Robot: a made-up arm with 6 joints. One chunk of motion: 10 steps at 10 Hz.
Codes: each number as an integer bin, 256 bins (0 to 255) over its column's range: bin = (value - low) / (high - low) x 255, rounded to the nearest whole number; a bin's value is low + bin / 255 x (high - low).
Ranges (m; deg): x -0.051..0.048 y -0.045..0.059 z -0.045..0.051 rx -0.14..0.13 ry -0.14..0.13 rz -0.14..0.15
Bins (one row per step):
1: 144 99 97 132 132 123
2: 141 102 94 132 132 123
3: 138 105 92 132 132 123
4: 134 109 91 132 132 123
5: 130 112 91 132 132 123
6: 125 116 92 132 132 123
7: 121 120 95 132 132 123
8: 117 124 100 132 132 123
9: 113 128 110 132 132 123
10: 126 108 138 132 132 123
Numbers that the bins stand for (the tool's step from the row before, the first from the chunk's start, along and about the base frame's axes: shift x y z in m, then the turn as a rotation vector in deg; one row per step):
1: 0.00491 -0.00462 -0.00848 0.000 0.000 0.000
2: 0.00374 -0.00340 -0.00961 0.000 0.000 0.000
3: 0.00258 -0.00218 -0.01036 0.000 0.000 0.000
4: 0.00102 -0.00055 -0.01074 0.000 0.000 0.000
5: -0.00053 0.00068 -0.01074 0.000 0.000 0.000
6: -0.00247 0.00231 -0.01036 0.000 0.000 0.000
7: -0.00402 0.00394 -0.00924 0.000 0.000 0.000
8: -0.00558 0.00557 -0.00735 0.000 0.000 0.000
9: -0.00713 0.00720 -0.00359 0.000 0.000 0.000
10: -0.00208 -0.00095 0.00695 0.000 0.000 0.000

